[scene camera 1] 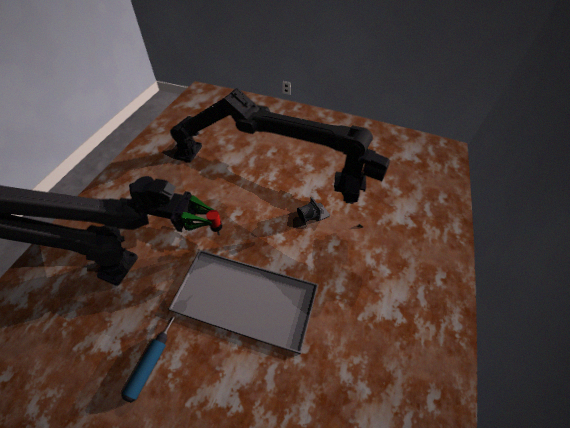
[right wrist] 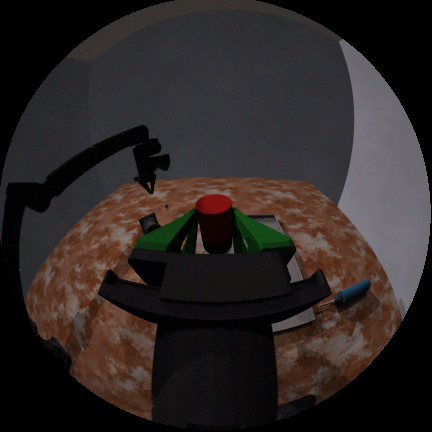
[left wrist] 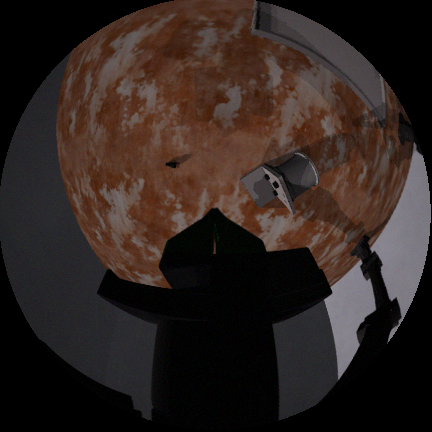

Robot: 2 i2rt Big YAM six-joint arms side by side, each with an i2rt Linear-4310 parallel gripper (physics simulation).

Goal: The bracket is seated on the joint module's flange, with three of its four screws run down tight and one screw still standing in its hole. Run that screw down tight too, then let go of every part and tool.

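Frame: origin at the left arm's base, x ahead, y left, z up, level; metres.
Seen in the pictures: left gripper, fingertip midpoint: [right wrist: 151, 193] [left wrist: 214, 212]; right gripper, fingertip midpoint: [scene camera 1: 213, 217] [right wrist: 214, 212]; left arm's base, origin of the base link: [scene camera 1: 188, 152] [left wrist: 358, 244]; right arm's base, origin of the base link: [scene camera 1: 118, 266].
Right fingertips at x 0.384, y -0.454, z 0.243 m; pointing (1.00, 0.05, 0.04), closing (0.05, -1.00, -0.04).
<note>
Offsets run from my right fingertips to a thing's top centre. "spot": to the spot under its first point.
The grey joint module {dx +0.226, dy +0.258, dz -0.177 m} [scene camera 1: 306, 213] [left wrist: 301, 172] [right wrist: 150, 224] lies on its side on the table. The bracket {dx +0.262, dy +0.293, dz -0.173 m} [scene camera 1: 323, 214] [left wrist: 257, 187] is on its flange end; dark spots show on its upright plate, but which are screws or holes and how deep they sit cannot be told. A small dark piece {dx +0.429, dy +0.276, dz -0.232 m} [scene camera 1: 358, 226] [left wrist: 172, 164] [right wrist: 166, 206], too small to name, lies on the table apart from them. My left gripper [scene camera 1: 352, 199] [left wrist: 214, 212] [right wrist: 151, 193] is shut and empty, above and beside the module. My right gripper [scene camera 1: 212, 220] [right wrist: 214, 212] is shut on a red-handled stubby driver, held above the table.
A grey tray {spot: dx -0.039, dy -0.220, dz -0.228 m} [scene camera 1: 185, 314] [left wrist: 320, 56] [right wrist: 295, 327] lies in front of the arms. A blue-handled screwdriver {spot: dx -0.067, dy -0.391, dz -0.204 m} [scene camera 1: 145, 367] [right wrist: 354, 292] lies on the table by the tray's near left corner in the scene view, its shaft toward the tray.
</note>
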